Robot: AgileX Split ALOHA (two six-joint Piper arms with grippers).
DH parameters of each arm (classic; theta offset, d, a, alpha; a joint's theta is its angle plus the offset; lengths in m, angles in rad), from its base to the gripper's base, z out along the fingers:
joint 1: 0 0.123 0 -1.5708
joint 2: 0.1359 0 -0.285 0
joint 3: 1.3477 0 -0.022 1.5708
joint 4: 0 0.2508 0 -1.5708
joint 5: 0 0 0.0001 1.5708
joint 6: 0 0.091 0 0
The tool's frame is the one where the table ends.
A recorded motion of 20 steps. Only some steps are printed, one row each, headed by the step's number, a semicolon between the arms.
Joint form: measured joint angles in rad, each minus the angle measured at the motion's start. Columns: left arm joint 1, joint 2, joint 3, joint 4, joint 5, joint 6; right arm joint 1, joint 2, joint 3, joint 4, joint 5, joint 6.
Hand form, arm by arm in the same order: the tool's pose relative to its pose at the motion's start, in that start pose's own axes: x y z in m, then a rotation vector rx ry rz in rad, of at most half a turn. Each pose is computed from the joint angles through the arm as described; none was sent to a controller.
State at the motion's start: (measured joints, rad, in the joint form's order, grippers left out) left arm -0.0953 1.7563 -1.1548 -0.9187 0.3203 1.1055; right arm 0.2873 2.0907 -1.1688 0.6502 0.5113 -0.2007
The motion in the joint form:
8: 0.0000 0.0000 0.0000 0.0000 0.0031 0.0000; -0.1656 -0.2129 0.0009 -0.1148 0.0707 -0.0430
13: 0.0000 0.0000 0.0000 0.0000 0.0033 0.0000; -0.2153 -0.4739 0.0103 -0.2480 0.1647 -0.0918
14: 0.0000 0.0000 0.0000 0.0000 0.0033 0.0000; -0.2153 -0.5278 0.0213 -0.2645 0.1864 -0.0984
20: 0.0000 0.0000 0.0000 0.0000 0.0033 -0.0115; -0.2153 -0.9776 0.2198 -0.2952 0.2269 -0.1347
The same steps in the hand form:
8: 0.0001 -0.0003 0.0000 0.0028 0.0014 0.0000; -0.0269 -0.0300 -0.0926 0.0273 -0.1720 -0.0541
13: 0.0001 -0.0003 0.0000 0.0029 0.0015 0.0000; -0.0136 -0.0205 -0.1854 0.0823 -0.3147 -0.2326
14: 0.0001 -0.0003 0.0000 0.0029 0.0015 0.0000; -0.0055 -0.0164 -0.2004 0.0880 -0.3317 -0.2625
20: 0.0001 -0.0003 0.0000 0.0029 0.0015 -0.0115; 0.0852 -0.0018 -0.2805 0.0962 -0.5274 -0.3880

